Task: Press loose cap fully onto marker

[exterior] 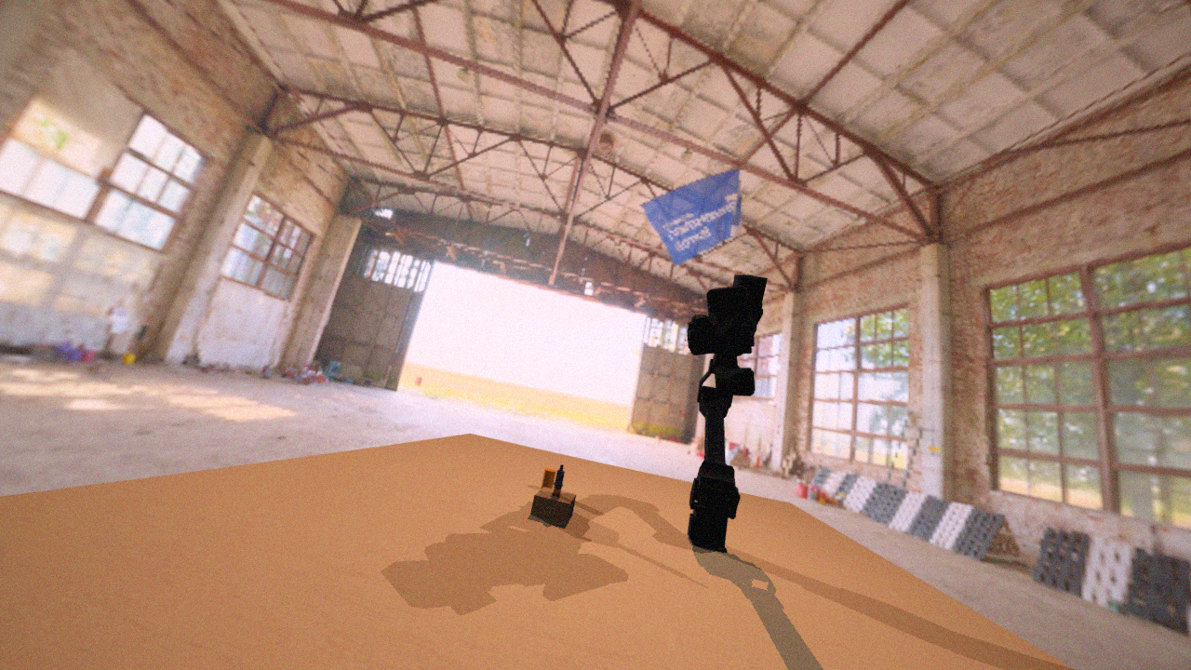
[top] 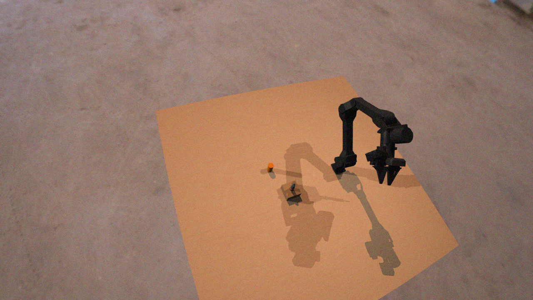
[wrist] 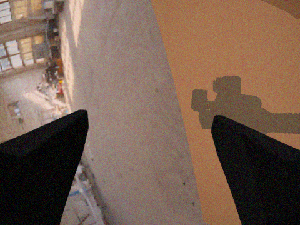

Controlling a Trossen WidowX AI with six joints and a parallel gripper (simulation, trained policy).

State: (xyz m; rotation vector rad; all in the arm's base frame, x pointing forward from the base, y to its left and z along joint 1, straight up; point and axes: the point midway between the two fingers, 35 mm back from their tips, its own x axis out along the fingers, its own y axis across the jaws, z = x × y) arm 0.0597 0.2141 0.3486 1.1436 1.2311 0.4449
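Right now the orange cap is 290 mm ahead of my gripper tip, 350 mm to the right of it and 310 mm below it. Round my gripper tip: brown holder block (240 mm ahead, 200 mm to the right, 310 mm below).
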